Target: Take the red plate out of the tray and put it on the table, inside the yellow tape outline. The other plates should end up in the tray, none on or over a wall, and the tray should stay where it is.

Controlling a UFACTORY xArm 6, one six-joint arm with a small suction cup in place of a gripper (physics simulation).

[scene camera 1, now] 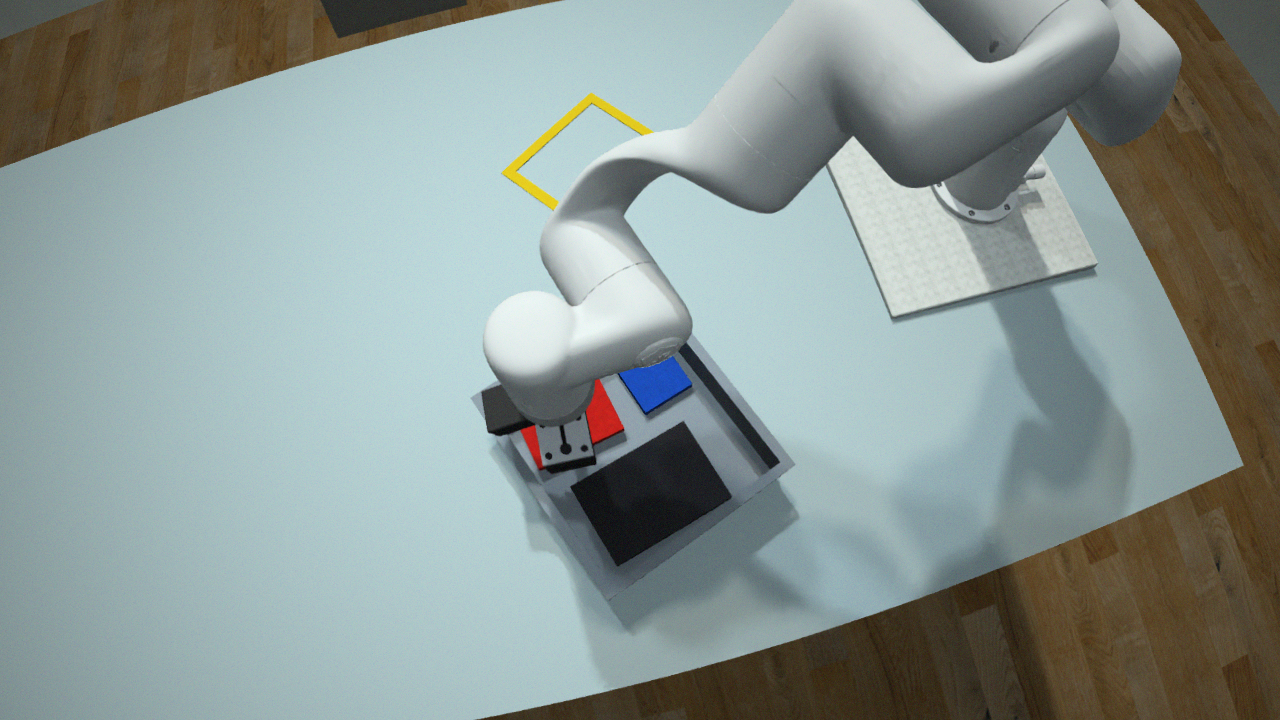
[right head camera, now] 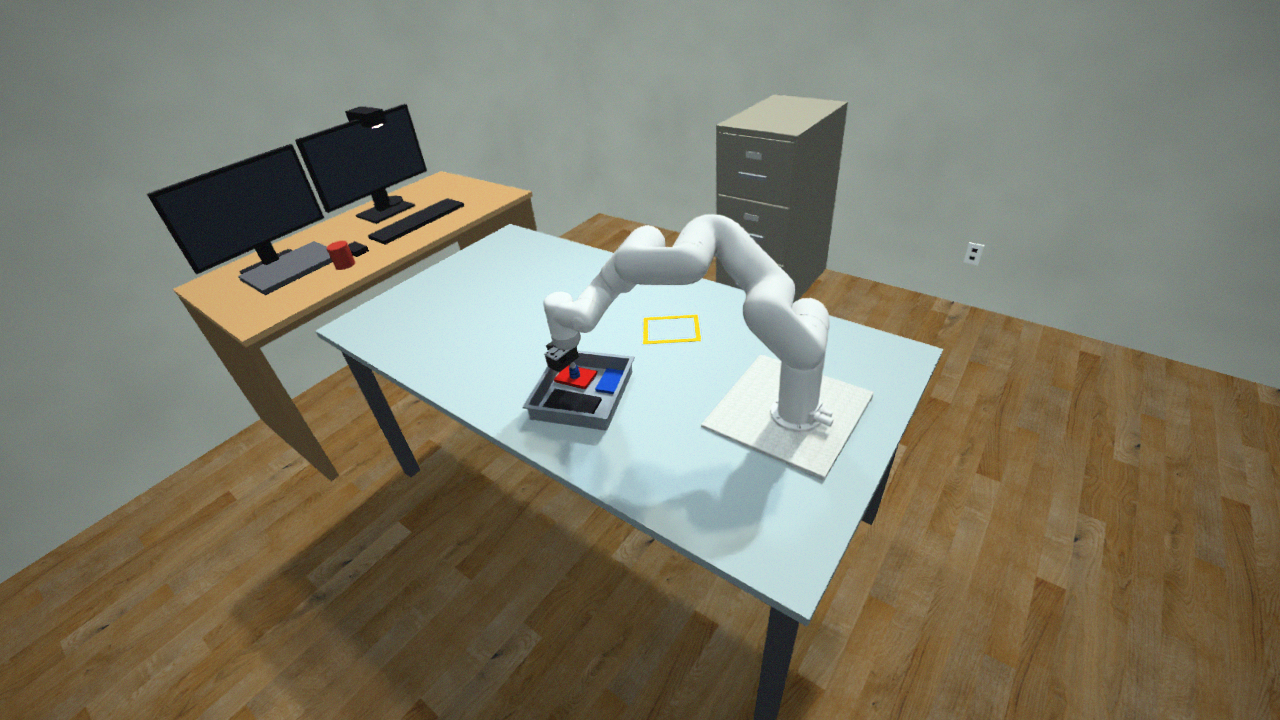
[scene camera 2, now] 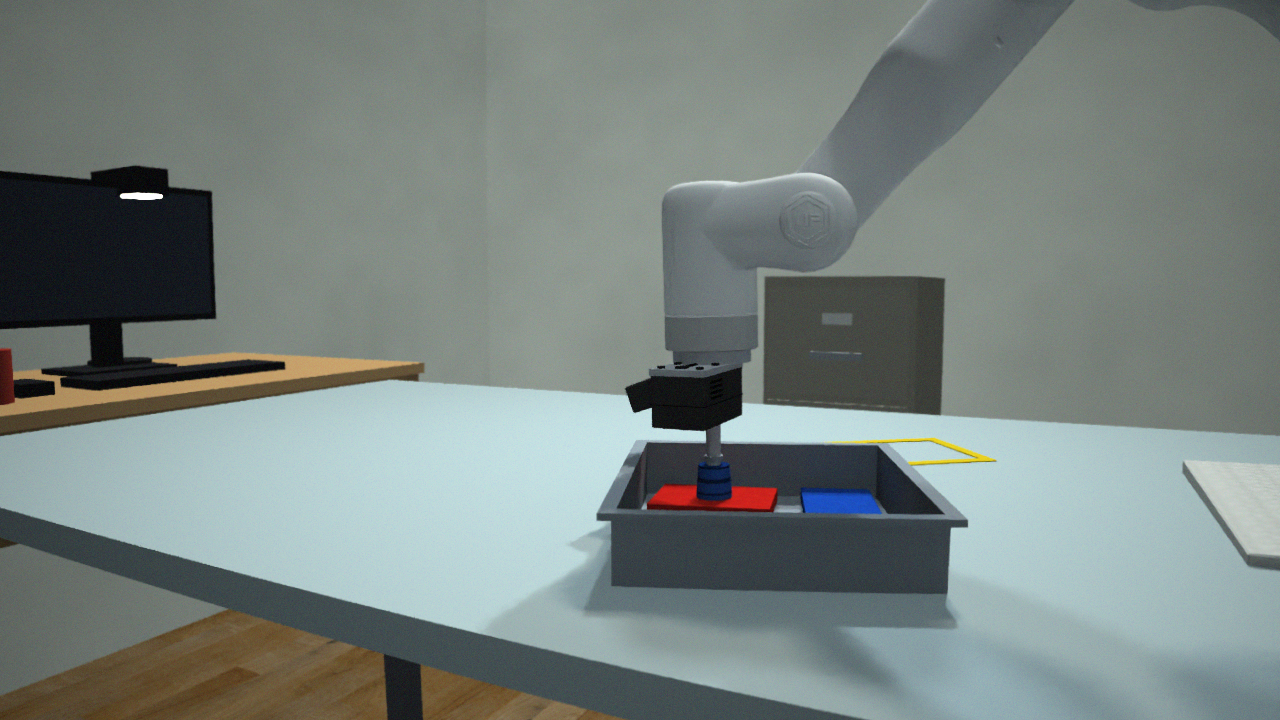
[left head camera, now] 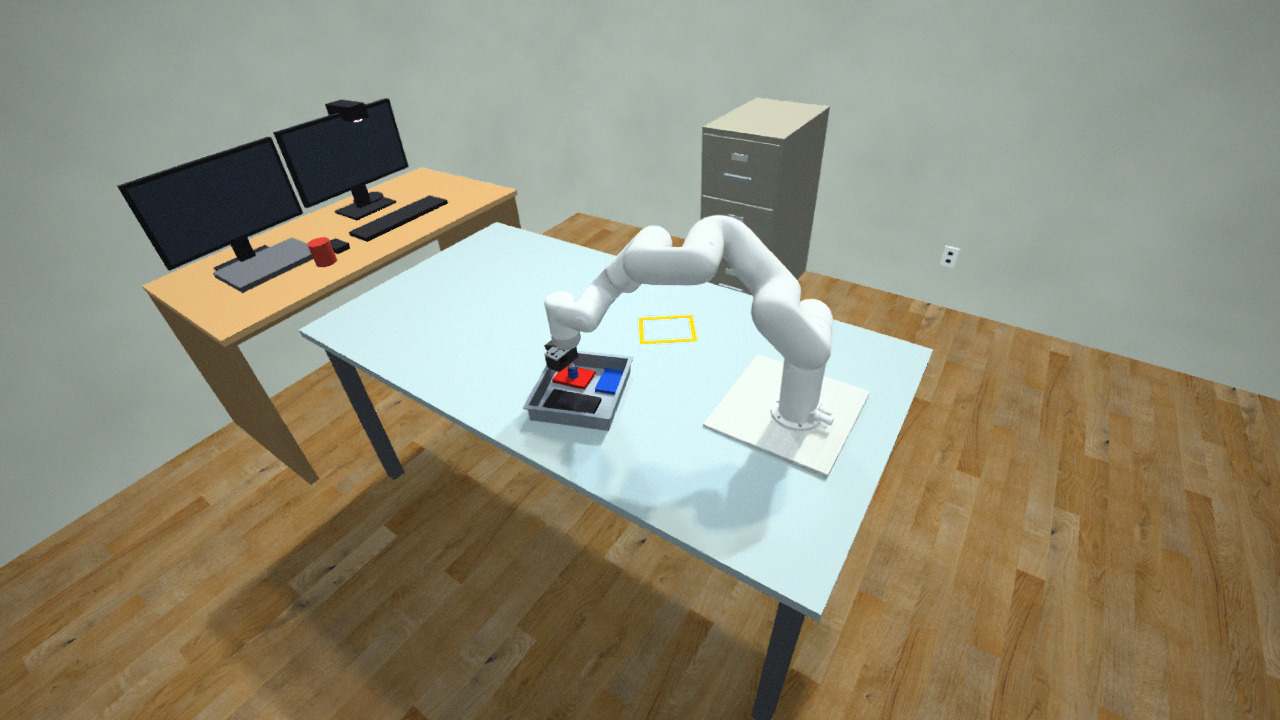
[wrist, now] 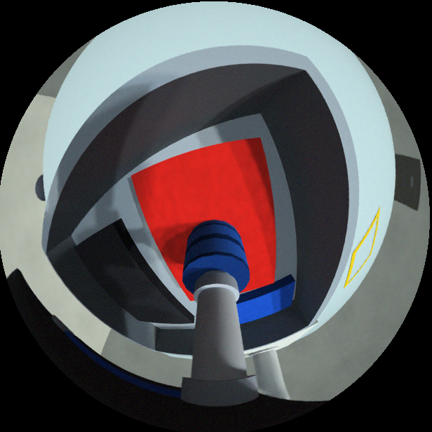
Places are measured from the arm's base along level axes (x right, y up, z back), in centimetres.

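Where they show: hand, tool point: [right head camera: 575, 378] [scene camera 2: 714, 507] [left head camera: 574, 378]; arm's base, link origin: [scene camera 1: 972, 183] [right head camera: 797, 413] [left head camera: 796, 412].
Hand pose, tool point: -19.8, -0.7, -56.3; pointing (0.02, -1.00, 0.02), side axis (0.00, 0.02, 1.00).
Observation:
Things, the pixels of their centre, and the offset from my tool point, as dx, dy, dz. Level surfaces: height alone.
- red plate, body centre: [scene camera 2: 714, 501] [scene camera 1: 567, 421] [left head camera: 573, 376] [right head camera: 575, 376] +0.1, +0.5, -0.1
- grey tray, body centre: [scene camera 2: 768, 504] [scene camera 1: 630, 438] [left head camera: 581, 388] [right head camera: 582, 387] -3.4, +1.8, +5.9
- blue plate, body centre: [scene camera 2: 839, 507] [scene camera 1: 646, 366] [left head camera: 610, 381] [right head camera: 611, 381] +4.4, +0.1, +9.3
- black plate, body centre: [scene camera 1: 651, 493] [left head camera: 570, 406] [right head camera: 570, 406] -9.1, +0.2, +6.8
- table, surface height: dy -0.7
The red plate [left head camera: 583, 379] [right head camera: 586, 379] [scene camera 1: 605, 413] [scene camera 2: 751, 497] [wrist: 210, 185] is level inside the walls of the grey tray [scene camera 1: 698, 555] [scene camera 2: 778, 553] [wrist: 327, 125], at or barely above its floor. My gripper, a blue suction cup [left head camera: 572, 372] [right head camera: 574, 372] [scene camera 2: 714, 488] [wrist: 215, 260], is on the plate's top and appears shut on it. The arm hides part of the plate in scene camera 1. The blue plate [left head camera: 609, 381] [scene camera 1: 656, 385] [scene camera 2: 839, 501] [wrist: 267, 302] and the black plate [left head camera: 572, 402] [scene camera 1: 651, 494] [wrist: 130, 280] lie in the tray. The yellow tape outline [left head camera: 667, 342] [scene camera 1: 535, 149] [wrist: 353, 265] is on the table.
The tray's raised walls surround the cup and the plates. The arm's base stands on a pale board [left head camera: 742, 420] [scene camera 1: 904, 286] at the right of the table [left head camera: 447, 358]. A desk [left head camera: 223, 322] with monitors and a filing cabinet [left head camera: 742, 161] stand beyond the table.

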